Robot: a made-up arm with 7 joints. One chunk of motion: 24 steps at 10 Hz.
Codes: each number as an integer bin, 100 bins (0 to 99) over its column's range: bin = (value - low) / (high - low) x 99, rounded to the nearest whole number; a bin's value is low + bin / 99 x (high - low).
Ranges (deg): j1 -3.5..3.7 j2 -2..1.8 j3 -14.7..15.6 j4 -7.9..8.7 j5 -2.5..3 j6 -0.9..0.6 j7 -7.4..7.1
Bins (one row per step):
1: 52 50 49 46 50 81 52
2: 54 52 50 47 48 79 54
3: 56 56 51 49 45 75 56
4: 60 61 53 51 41 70 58
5: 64 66 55 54 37 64 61
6: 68 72 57 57 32 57 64
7: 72 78 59 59 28 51 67
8: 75 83 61 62 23 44 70
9: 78 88 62 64 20 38 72
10: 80 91 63 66 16 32 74
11: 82 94 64 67 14 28 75
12: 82 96 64 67 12 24 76
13: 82 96 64 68 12 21 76
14: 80 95 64 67 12 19 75
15: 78 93 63 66 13 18 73
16: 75 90 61 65 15 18 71
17: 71 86 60 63 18 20 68
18: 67 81 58 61 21 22 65
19: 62 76 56 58 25 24 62
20: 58 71 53 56 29 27 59
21: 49 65 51 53 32 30 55
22: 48 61 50 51 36 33 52
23: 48 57 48 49 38 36 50
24: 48 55 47 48 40 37 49
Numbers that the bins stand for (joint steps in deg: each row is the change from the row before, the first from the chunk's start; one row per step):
1: 0.282 -0.081 0.297 -0.187 0.278 0.327 0.216
2: 0.427 -0.004 0.603 -0.019 0.167 0.297 0.509
3: 0.573 0.149 0.909 0.316 0.000 0.236 0.802
4: 0.864 0.341 1.521 0.652 -0.222 0.161 1.095
5: 1.155 0.533 2.133 1.155 -0.444 0.070 1.534
6: 1.445 0.764 2.745 1.658 -0.722 -0.036 1.974
7: 1.736 0.994 3.358 1.993 -0.944 -0.127 2.413
8: 1.955 1.186 3.970 2.496 -1.222 -0.233 2.853
9: 2.173 1.378 4.276 2.831 -1.389 -0.324 3.145
10: 2.318 1.493 4.582 3.167 -1.611 -0.415 3.438
11: 2.464 1.608 4.888 3.334 -1.722 -0.476 3.585
12: 2.464 1.685 4.888 3.334 -1.833 -0.536 3.731
13: 2.464 1.685 4.888 3.502 -1.833 -0.582 3.731
14: 2.318 1.646 4.888 3.334 -1.833 -0.612 3.585
15: 2.173 1.570 4.582 3.167 -1.778 -0.627 3.292
16: 1.955 1.455 3.970 2.999 -1.667 -0.627 2.999
17: 1.664 1.301 3.664 2.664 -1.500 -0.597 2.560
18: 1.373 1.109 3.052 2.328 -1.333 -0.567 2.120
19: 1.009 0.917 2.439 1.825 -1.111 -0.536 1.681
20: 0.718 0.725 1.521 1.490 -0.889 -0.491 1.241
21: 0.064 0.495 0.909 0.987 -0.722 -0.445 0.656
22: -0.009 0.341 0.603 0.652 -0.500 -0.400 0.216
23: -0.009 0.188 -0.009 0.316 -0.389 -0.355 -0.077
24: -0.009 0.111 -0.315 0.148 -0.278 -0.339 -0.223

